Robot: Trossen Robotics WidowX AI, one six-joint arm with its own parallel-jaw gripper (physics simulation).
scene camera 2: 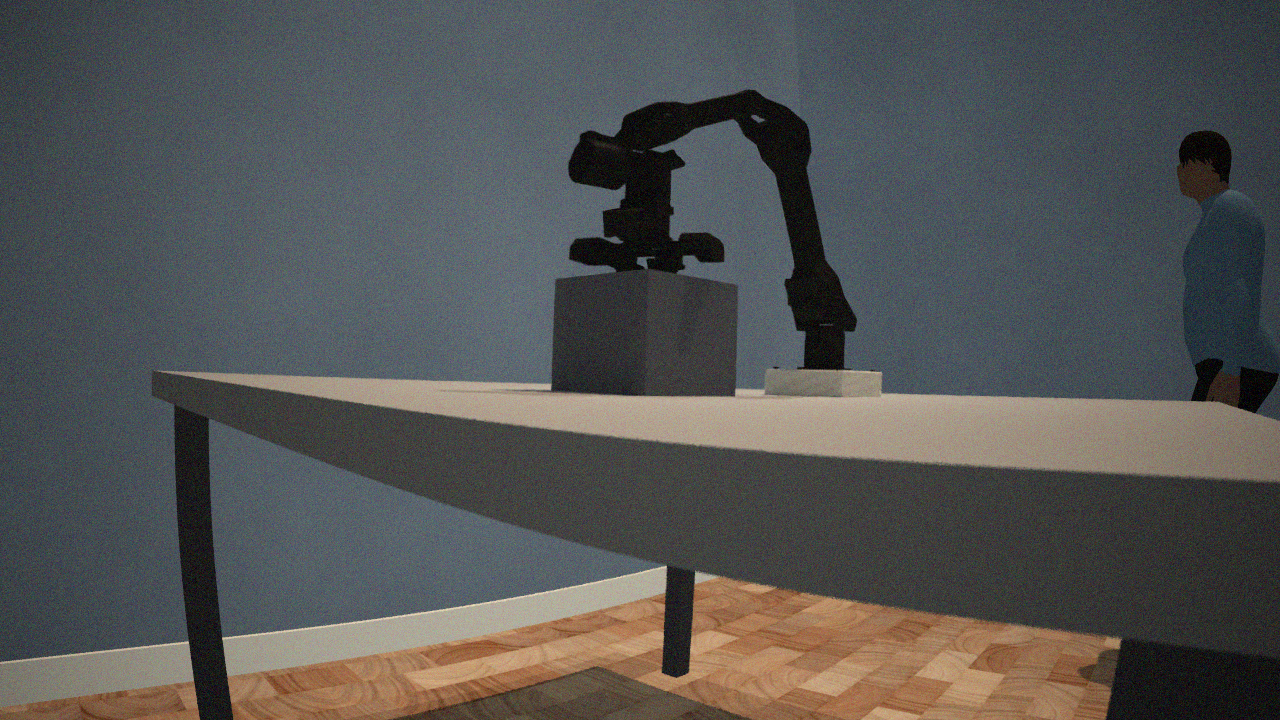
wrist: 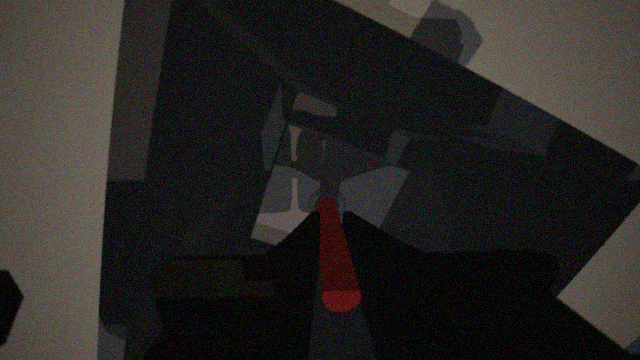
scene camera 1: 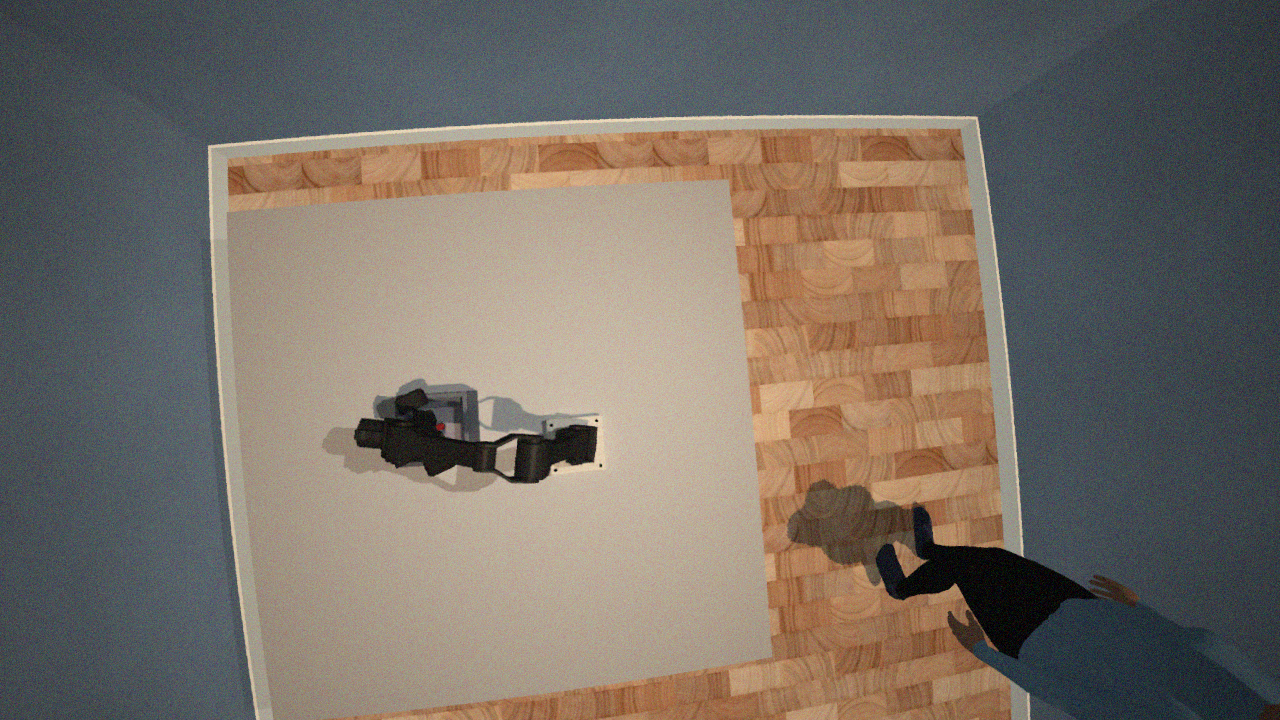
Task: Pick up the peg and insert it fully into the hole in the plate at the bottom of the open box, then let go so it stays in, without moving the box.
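Places are measured from the arm's base along level axes (x back, y up, z left), in metres.
Where they show: gripper, fingertip midpoint: point(wrist: 330, 218) point(scene camera 1: 435, 429); arm's base at its link origin: point(scene camera 2: 824, 370) point(scene camera 1: 583, 439).
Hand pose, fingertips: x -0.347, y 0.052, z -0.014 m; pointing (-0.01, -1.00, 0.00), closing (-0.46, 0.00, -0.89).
Each offset is from my fingertips to the centre of the thing. Level surfaces: height alone.
The open grey box {dx +0.006, dy -0.022, dz -0.004 m} point(scene camera 1: 470, 413) point(scene camera 2: 599, 340) point(wrist: 140, 95) stands upright on the table. My gripper point(scene camera 2: 646, 265) point(wrist: 330, 218) points down, with its fingers reaching below the rim in scene camera 2. It is shut on the red peg {dx +0.006, dy +0.007, dz -0.003 m} point(scene camera 1: 439, 427) point(wrist: 338, 260). In the wrist view the peg's far end overlaps the ring around the hole on the light plate {dx +0.006, dy -0.056, dz -0.004 m} point(wrist: 375, 192) at the box bottom. I cannot tell whether the tip is in the hole or above it. The peg does not show in scene camera 2, where the box walls hide the lower fingers.
The arm's pale base point(scene camera 1: 599, 447) point(scene camera 2: 810, 383) is on the table {dy -0.090 m} point(scene camera 1: 537, 582) point(scene camera 2: 984, 434), to the right of the box. The box walls surround the fingertips closely. A person point(scene camera 1: 1100, 644) point(scene camera 2: 1224, 268) in blue is off to the right, beyond the table.
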